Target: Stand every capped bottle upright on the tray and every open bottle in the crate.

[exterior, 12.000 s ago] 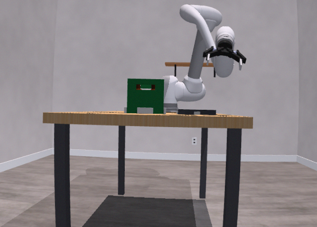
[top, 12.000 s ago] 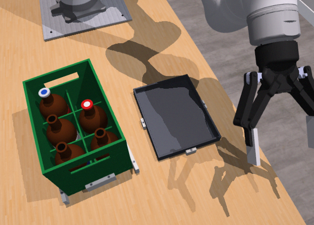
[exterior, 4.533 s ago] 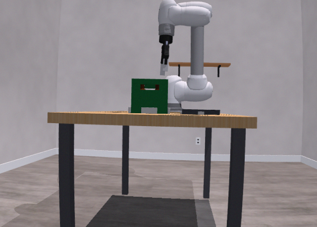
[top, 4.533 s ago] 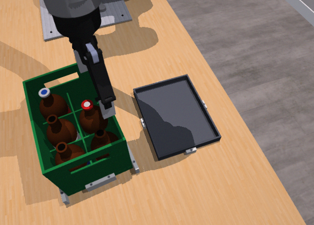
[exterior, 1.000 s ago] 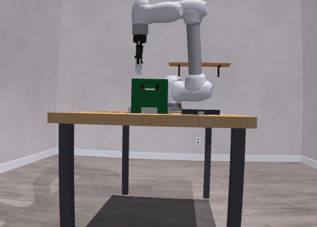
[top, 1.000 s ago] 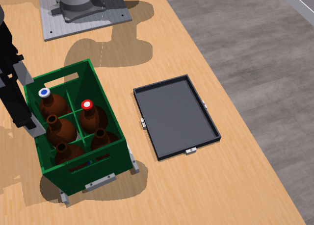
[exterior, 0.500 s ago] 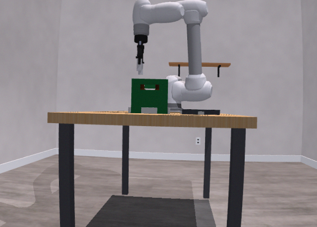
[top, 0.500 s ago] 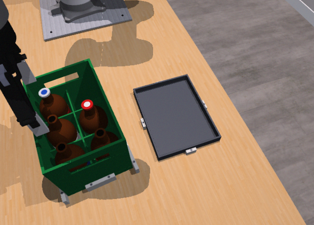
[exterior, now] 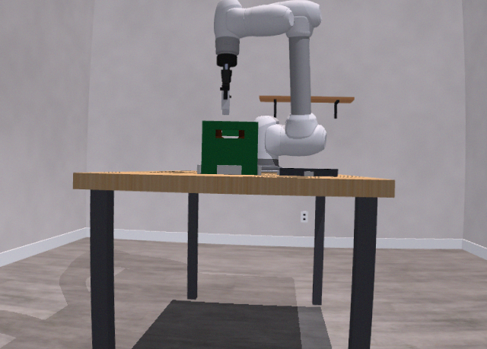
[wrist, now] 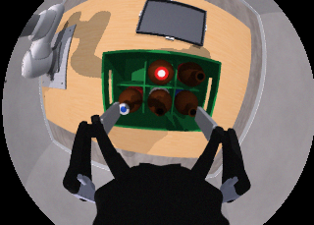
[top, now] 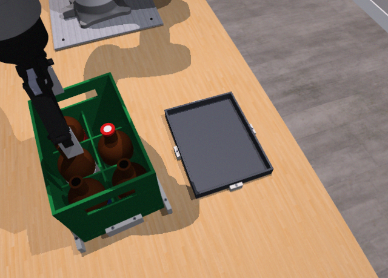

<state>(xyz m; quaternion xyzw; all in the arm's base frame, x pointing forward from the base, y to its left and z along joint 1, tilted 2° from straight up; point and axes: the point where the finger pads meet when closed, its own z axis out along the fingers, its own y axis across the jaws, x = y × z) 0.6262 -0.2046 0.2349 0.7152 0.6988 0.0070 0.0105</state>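
The green crate lies 15 cm below my hand and 2 cm to the left of it. Also, from my hand: dark tray: 29 cm to the left, 22 cm below, 5 cm ahead.
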